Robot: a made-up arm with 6 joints.
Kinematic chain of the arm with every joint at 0, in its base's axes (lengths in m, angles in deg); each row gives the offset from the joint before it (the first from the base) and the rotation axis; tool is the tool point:
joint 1: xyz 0 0 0.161 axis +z
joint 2: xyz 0 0.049 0 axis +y
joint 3: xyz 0 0 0.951 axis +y
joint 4: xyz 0 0 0.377 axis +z
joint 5: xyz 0 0 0 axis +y
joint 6: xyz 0 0 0.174 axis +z
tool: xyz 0 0 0
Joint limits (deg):
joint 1: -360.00..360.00
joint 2: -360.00..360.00
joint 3: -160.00..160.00
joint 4: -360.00..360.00
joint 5: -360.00..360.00
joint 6: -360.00..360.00
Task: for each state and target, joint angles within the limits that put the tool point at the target. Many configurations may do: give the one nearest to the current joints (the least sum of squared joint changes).
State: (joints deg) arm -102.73 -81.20 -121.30 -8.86 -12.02 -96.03
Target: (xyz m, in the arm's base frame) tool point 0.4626 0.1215 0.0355
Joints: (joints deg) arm -157.35 -80.83 -151.48 -14.64 -22.75 -96.03
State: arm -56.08 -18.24 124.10 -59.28 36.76 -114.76
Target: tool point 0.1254 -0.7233 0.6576
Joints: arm -77.25 23.02 108.48 -62.87 33.88 -114.76
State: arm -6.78 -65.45 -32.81 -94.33 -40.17 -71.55
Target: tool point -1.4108 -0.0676 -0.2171
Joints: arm 8.03 -97.14 -23.10 -96.00 -27.95 -71.55
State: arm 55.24 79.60 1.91 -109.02 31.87 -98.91
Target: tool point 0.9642 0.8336 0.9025
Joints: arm 42.54 62.23 -3.45 -109.69 31.98 -98.91
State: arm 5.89 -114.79 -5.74 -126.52 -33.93 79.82
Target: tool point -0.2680 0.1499 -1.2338
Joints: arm -2.18 -158.13 -36.66 -120.18 -37.03 79.82
